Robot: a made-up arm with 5 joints. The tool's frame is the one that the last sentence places. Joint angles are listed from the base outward.
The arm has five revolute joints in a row. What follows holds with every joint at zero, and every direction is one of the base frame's. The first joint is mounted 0.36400 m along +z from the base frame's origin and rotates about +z. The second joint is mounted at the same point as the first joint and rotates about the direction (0, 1, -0.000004). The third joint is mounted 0.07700 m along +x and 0.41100 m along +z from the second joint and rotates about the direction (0, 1, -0.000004). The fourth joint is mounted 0.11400 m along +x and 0.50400 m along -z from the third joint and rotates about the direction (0, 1, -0.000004). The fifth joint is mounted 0.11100 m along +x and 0.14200 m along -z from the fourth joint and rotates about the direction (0, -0.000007, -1). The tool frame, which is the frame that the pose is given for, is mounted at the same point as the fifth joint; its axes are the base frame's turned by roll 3.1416, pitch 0.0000 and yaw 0.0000 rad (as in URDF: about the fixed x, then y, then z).
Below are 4 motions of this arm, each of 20 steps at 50 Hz.
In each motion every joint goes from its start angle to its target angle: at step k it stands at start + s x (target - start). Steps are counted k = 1, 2, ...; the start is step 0. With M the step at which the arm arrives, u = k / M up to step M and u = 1 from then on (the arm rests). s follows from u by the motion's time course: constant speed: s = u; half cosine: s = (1 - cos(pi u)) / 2; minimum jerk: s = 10 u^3 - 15 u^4 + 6 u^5.
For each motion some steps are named. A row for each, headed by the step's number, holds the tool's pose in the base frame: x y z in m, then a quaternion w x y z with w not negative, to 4 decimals.
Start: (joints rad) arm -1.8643 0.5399 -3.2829 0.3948 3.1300
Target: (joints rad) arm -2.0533 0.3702 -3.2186 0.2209 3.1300
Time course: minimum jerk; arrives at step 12
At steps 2, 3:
2: -0.1140 -0.3684 1.3666 0.5441 0.3060 0.2283 -0.7471
3: -0.1155 -0.3567 1.3708 0.5414 0.3004 0.2211 -0.7535

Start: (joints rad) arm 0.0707 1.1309 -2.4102 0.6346 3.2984
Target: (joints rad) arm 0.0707 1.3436 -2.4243 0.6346 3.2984
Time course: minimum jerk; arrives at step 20
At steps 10, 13, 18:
10: 1.0888 0.0771 0.2754 0.2676 0.0415 0.9622 0.0306
13: 1.0828 0.0767 0.2166 0.2423 0.0417 0.9689 0.0277
18: 1.0752 0.0761 0.1666 0.2206 0.0420 0.9741 0.0252

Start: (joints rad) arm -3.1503 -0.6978 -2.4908 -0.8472 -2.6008
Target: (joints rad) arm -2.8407 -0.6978 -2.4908 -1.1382 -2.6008
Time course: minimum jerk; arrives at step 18
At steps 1, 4, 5, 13, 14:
1: 0.5228 -0.0043 1.2288 0.2373 -0.4164 0.1172 -0.8698
4: 0.5228 0.0078 1.2248 0.2460 -0.4272 0.1150 -0.8624
5: 0.5225 0.0173 1.2218 0.2527 -0.4356 0.1130 -0.8565
13: 0.5005 0.1327 1.1839 0.3272 -0.5368 0.0761 -0.7740
14: 0.4973 0.1415 1.1809 0.3323 -0.5445 0.0722 -0.7667

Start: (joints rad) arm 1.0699 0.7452 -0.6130 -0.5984 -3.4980
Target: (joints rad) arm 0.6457 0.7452 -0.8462 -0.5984 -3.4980
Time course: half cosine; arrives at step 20
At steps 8, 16, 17, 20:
8: 0.3569 0.4720 0.0411 0.2592 -0.5749 0.7724 0.0755
16: 0.5138 0.4208 0.0793 0.3276 -0.4697 0.8179 0.0545
17: 0.5250 0.4149 0.0824 0.3325 -0.4618 0.8206 0.0524
20: 0.5398 0.4067 0.0867 0.3390 -0.4513 0.8240 0.0494

